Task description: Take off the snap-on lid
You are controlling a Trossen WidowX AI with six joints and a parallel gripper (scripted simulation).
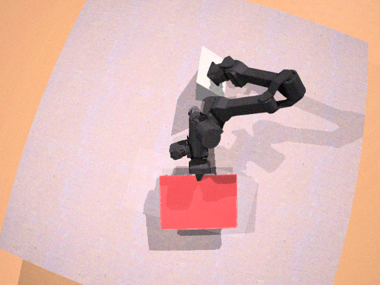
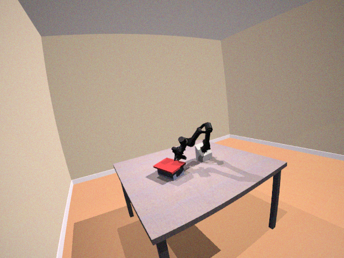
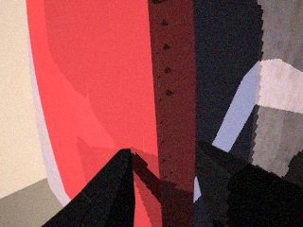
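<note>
Now: gripper tip 70 mm short of the red lid and 30 mm to the right of it. From my gripper tip the other things lie so: storage box: 70 mm ahead, 50 mm below, 20 mm to the left.
</note>
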